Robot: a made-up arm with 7 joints.
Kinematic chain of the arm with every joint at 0, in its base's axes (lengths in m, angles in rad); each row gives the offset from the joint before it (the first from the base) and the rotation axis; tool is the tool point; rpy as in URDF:
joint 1: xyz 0 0 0 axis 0.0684 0.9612 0.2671
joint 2: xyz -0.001 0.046 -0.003 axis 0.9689 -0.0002 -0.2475
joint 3: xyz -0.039 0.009 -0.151 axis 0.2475 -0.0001 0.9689
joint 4: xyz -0.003 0 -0.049 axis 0.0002 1 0
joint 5: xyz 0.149 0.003 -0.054 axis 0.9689 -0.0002 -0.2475
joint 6: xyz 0.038 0 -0.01 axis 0.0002 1 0
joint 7: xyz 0.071 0 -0.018 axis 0.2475 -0.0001 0.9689
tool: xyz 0 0 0 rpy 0 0.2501 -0.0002
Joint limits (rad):
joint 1: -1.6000..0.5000
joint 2: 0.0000..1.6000
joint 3: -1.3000..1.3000
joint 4: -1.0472..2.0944
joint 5: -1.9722..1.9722
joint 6: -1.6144..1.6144
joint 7: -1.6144..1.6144
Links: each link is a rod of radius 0.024 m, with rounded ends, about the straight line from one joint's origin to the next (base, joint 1, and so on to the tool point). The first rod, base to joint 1, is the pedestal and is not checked.
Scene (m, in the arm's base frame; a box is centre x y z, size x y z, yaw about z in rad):
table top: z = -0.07
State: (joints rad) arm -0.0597 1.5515 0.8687 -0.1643 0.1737 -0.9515 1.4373
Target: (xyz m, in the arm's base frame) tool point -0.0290 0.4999 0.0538
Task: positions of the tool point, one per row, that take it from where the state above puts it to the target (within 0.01 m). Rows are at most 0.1 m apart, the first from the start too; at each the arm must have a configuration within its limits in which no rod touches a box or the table.
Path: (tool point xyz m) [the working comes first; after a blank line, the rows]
Joints at the target: 0.5000 1.3920 1.3000 1.2553 -0.4372 -0.6053 1.4373
Straight joint move there: clear.

1: 0.1975 0.2517 0.1530
2: 0.1770 0.3367 0.1436
3: 0.1299 0.4133 0.1210
4: 0.0590 0.4706 0.0893
5: -0.0290 0.4999 0.0538

